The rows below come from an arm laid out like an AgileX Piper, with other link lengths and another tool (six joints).
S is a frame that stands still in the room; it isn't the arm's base.
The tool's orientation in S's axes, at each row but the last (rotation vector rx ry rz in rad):
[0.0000, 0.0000, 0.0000]
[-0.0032, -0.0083, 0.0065]
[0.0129, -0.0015, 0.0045]
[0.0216, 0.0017, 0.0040]
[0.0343, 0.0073, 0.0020]
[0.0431, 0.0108, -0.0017]
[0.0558, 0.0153, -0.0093]
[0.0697, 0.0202, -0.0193]
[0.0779, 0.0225, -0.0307]
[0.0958, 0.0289, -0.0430]
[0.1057, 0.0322, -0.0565]
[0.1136, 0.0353, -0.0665]
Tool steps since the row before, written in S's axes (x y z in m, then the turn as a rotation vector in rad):
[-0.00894, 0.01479, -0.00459, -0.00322, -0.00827, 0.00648]
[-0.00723, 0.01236, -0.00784, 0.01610, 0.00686, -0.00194]
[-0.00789, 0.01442, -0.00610, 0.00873, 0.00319, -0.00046]
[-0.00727, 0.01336, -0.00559, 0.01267, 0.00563, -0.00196]
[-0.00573, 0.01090, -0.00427, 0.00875, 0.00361, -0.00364]
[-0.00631, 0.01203, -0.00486, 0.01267, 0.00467, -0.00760]
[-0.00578, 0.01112, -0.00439, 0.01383, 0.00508, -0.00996]
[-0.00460, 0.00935, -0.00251, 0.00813, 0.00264, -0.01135]
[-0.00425, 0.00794, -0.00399, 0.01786, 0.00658, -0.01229]
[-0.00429, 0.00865, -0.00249, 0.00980, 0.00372, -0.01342]
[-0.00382, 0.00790, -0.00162, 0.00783, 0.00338, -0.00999]
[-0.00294, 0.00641, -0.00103, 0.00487, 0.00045, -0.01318]
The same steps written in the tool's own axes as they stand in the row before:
[-0.00894, 0.01479, -0.00459, -0.00322, -0.00827, 0.00648]
[-0.00721, 0.01243, -0.00774, 0.01613, 0.00676, -0.00205]
[-0.00783, 0.01438, -0.00627, 0.00874, 0.00314, -0.00051]
[-0.00721, 0.01326, -0.00589, 0.01270, 0.00554, -0.00206]
[-0.00568, 0.01076, -0.00468, 0.00878, 0.00347, -0.00370]
[-0.00627, 0.01180, -0.00544, 0.01274, 0.00436, -0.00766]
[-0.00581, 0.01080, -0.00509, 0.01394, 0.00465, -0.01002]
[-0.00472, 0.00906, -0.00325, 0.00831, 0.00201, -0.01135]
[-0.00439, 0.00747, -0.00469, 0.01794, 0.00617, -0.01238]
[-0.00457, 0.00818, -0.00342, 0.01005, 0.00286, -0.01345]
[-0.00419, 0.00745, -0.00256, 0.00798, 0.00277, -0.01006]
[-0.00330, 0.00604, -0.00185, 0.00534, -0.00070, -0.01299]

